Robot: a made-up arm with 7 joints.
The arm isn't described. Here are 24 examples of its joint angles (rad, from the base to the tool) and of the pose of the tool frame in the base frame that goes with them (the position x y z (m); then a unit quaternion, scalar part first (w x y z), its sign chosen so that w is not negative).
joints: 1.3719 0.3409 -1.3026 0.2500 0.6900 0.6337 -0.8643
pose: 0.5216 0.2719 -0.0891 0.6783 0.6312 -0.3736 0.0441
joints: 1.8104 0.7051 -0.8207 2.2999 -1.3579 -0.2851 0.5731
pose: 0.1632 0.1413 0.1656 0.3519 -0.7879 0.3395 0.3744
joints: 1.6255 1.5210 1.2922 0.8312 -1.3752 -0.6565 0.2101
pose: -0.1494 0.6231 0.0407 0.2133 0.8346 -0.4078 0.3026
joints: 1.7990 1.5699 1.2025 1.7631 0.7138 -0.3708 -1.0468
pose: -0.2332 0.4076 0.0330 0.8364 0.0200 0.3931 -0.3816
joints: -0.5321 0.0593 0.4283 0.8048 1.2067 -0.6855 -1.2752
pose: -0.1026 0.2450 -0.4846 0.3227 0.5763 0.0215 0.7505
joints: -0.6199 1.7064 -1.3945 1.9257 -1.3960 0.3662 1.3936
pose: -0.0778 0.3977 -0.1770 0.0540 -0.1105 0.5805 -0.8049
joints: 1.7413 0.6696 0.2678 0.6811 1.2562 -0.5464 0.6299
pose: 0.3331 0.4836 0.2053 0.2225 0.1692 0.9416 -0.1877
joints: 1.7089 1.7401 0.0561 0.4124 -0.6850 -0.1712 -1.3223
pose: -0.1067 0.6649 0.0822 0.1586 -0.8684 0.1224 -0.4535
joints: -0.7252 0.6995 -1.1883 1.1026 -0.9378 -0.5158 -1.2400
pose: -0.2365 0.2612 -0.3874 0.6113 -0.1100 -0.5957 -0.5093
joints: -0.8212 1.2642 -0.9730 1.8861 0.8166 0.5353 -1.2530
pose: -0.0958 0.3109 -0.2647 0.8501 0.3565 0.0076 -0.3876
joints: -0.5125 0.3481 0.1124 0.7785 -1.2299 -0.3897 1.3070
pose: -0.0717 0.3264 -0.4692 0.6499 -0.3737 0.2611 -0.6082
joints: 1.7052 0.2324 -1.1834 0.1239 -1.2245 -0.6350 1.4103
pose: 0.5318 0.2442 0.0832 0.4703 0.2725 0.2704 -0.7946
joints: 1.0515 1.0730 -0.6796 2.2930 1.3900 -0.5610 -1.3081
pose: 0.2179 0.2223 0.0369 0.3953 -0.2439 -0.8175 0.3406
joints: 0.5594 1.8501 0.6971 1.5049 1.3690 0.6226 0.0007
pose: 0.0299 0.4141 0.2986 0.4329 0.2121 -0.8758 -0.0240
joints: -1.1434 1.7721 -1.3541 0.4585 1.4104 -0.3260 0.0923
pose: 0.0122 0.6789 -0.0196 0.7625 0.4095 0.2884 -0.4096
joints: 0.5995 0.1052 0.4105 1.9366 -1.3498 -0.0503 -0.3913
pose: 0.2892 0.2575 -0.0587 0.1396 0.7545 -0.6405 0.0312
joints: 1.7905 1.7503 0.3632 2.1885 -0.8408 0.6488 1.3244
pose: -0.1362 0.2990 0.1571 0.2740 0.8284 -0.4634 0.1545
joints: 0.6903 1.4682 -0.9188 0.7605 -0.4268 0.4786 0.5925
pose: 0.1923 0.6113 -0.0751 0.7927 0.5107 0.1497 -0.2973
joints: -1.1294 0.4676 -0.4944 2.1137 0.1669 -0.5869 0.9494
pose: -0.1110 0.1410 -0.2527 0.5054 -0.6079 -0.5185 -0.3257
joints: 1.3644 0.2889 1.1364 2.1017 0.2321 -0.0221 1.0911
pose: 0.1405 0.3784 0.0596 0.1211 -0.3237 0.9356 0.0728
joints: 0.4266 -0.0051 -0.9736 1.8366 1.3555 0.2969 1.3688
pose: 0.2197 -0.0478 -0.1683 0.0147 0.9239 0.1773 0.3387
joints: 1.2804 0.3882 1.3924 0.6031 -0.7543 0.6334 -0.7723
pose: 0.4071 0.4607 -0.0964 0.6678 0.3043 -0.2295 0.6394
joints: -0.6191 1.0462 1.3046 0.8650 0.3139 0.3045 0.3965
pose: -0.0071 0.6350 -0.0929 0.7783 0.3943 -0.4348 0.2229
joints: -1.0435 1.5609 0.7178 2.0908 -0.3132 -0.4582 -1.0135
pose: 0.1959 0.3353 -0.0676 0.1153 0.2491 -0.8721 -0.4051
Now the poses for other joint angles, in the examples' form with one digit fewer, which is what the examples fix.
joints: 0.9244 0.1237 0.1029 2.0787 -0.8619 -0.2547 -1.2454
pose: 0.275 0.190 0.054 0.319 -0.364 0.755 -0.443
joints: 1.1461 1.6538 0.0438 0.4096 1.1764 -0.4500 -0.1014
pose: -0.004 0.671 0.107 0.036 0.401 -0.794 0.455
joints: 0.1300 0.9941 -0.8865 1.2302 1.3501 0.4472 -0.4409
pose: 0.188 0.375 -0.337 0.979 0.130 -0.150 0.055
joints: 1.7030 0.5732 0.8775 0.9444 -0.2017 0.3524 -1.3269
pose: 0.277 0.514 0.162 0.174 0.251 -0.347 0.887
